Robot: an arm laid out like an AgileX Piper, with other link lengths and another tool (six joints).
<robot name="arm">
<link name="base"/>
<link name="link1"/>
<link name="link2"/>
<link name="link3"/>
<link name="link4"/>
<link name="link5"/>
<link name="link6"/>
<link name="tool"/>
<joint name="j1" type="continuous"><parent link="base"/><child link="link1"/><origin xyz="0 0 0.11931"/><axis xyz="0 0 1"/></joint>
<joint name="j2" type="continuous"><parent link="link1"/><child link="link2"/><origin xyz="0 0 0" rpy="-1.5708 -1.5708 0"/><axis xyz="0 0 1"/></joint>
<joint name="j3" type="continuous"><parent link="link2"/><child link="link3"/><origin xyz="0.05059 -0.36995 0"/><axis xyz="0 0 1"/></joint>
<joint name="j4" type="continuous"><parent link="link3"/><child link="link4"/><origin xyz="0.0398 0.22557 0" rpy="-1.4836 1.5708 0"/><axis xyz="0 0 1"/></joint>
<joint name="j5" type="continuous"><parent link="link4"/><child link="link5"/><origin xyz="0 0 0" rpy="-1.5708 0 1.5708"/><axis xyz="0 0 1"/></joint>
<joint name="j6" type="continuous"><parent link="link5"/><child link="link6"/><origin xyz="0 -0.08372 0" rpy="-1.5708 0 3.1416"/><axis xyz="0 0 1"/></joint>
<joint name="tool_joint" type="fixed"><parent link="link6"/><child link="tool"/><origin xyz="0.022 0.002 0.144" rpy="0.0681 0 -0.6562"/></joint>
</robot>
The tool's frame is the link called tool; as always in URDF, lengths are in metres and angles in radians. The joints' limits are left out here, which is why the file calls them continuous.
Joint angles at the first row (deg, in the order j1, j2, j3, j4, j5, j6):
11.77 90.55 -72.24 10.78 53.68 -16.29
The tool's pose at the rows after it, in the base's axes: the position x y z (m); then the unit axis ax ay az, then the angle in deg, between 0 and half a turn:
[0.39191 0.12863 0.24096 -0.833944 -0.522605 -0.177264 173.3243]
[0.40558 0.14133 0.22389 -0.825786 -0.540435 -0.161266 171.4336]
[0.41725 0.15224 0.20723 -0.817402 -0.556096 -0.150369 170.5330]
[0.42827 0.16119 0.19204 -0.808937 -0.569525 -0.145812 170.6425]
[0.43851 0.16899 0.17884 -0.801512 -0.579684 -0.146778 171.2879]
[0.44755 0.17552 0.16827 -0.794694 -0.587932 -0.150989 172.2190]
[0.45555 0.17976 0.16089 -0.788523 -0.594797 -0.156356 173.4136]
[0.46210 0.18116 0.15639 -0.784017 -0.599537 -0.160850 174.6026]
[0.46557 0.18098 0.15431 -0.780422 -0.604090 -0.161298 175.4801]
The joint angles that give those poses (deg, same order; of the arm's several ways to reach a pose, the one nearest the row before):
11.99 95.64 -75.71 12.89 55.54 -19.33
12.42 99.95 -78.29 14.50 56.47 -21.93
13.13 103.50 -80.00 15.23 56.25 -23.86
13.96 106.35 -80.97 15.24 54.84 -25.28
14.82 108.60 -81.39 14.98 52.62 -26.23
15.61 110.32 -81.50 14.57 50.15 -26.93
16.23 111.55 -81.57 13.87 47.88 -27.38
16.55 112.36 -81.66 13.01 46.17 -27.58
16.72 112.79 -81.89 12.13 45.55 -27.67

